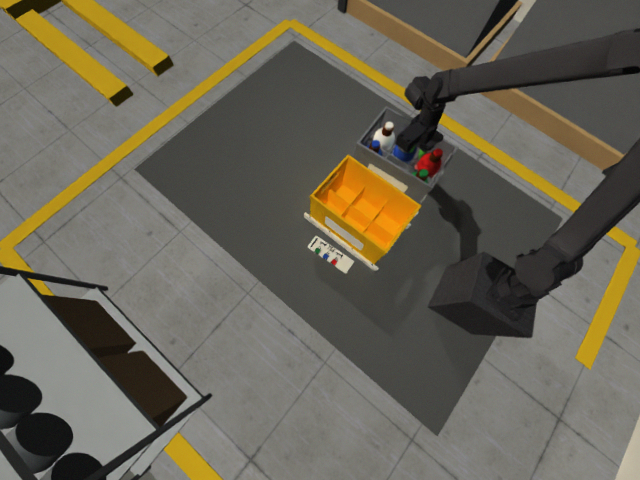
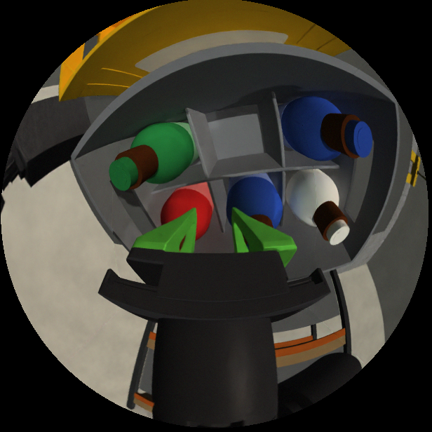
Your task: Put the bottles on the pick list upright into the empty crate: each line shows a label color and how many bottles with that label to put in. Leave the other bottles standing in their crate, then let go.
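Places are measured from the arm's base along level axes (x right, y ahead, z up), in metres.
Where they show: gripper, fingertip midpoint: (image 1: pixel 415 154); arm's base at its link origin: (image 1: pixel 508 293).
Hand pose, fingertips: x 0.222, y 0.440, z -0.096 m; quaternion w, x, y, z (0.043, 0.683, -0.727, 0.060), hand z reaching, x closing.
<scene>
Things, the pixels of their top centre, and the offset from my fingertips. "spot": a spot on its surface instead. Level surfaces: height alone.
- yellow crate at a spot on its surface: (image 1: pixel 319 212) spot: dx -0.374, dy +0.079, dz -0.023 m
- grey crate at its top centre: (image 1: pixel 408 145) dx -0.028, dy +0.032, dz +0.046 m
- green bottle at its top centre: (image 1: pixel 424 172) dx -0.058, dy -0.066, dz +0.034 m
- red bottle at its top centre: (image 1: pixel 438 151) dx +0.037, dy -0.050, dz +0.034 m
- white bottle at its top centre: (image 1: pixel 389 124) dx -0.002, dy +0.129, dz +0.034 m
- second blue bottle at its top centre: (image 1: pixel 375 143) dx -0.090, dy +0.112, dz +0.034 m
- pick list at a spot on its surface: (image 1: pixel 341 265) spot: dx -0.422, dy -0.081, dz -0.128 m
- dark mat at its surface level: dz -0.129 m
The yellow crate (image 1: pixel 319 212) (image 2: pixel 215 17) has bare compartments. The grey crate (image 1: pixel 392 164) (image 2: pixel 250 75) beside it holds a green bottle (image 1: pixel 422 174) (image 2: pixel 162 150), a red bottle (image 1: pixel 429 164) (image 2: pixel 186 207), a blue bottle (image 1: pixel 402 152) (image 2: pixel 252 200), a white bottle (image 1: pixel 383 139) (image 2: pixel 312 195) and a second blue bottle (image 1: pixel 375 146) (image 2: pixel 310 125). One middle compartment there is bare. My gripper (image 1: pixel 416 149) (image 2: pixel 213 212) is open, fingers partly apart, above the grey crate between the red and middle blue bottles. The pick list (image 1: pixel 341 265) shows green, blue and red marks; its numbers are hard to read.
The arm's dark base block (image 1: pixel 465 294) stands right of the yellow crate on the dark mat (image 1: pixel 222 170). A wood-edged platform (image 1: pixel 558 121) lies behind the grey crate. A cart with brown boxes (image 1: pixel 147 382) stands at the lower left.
</scene>
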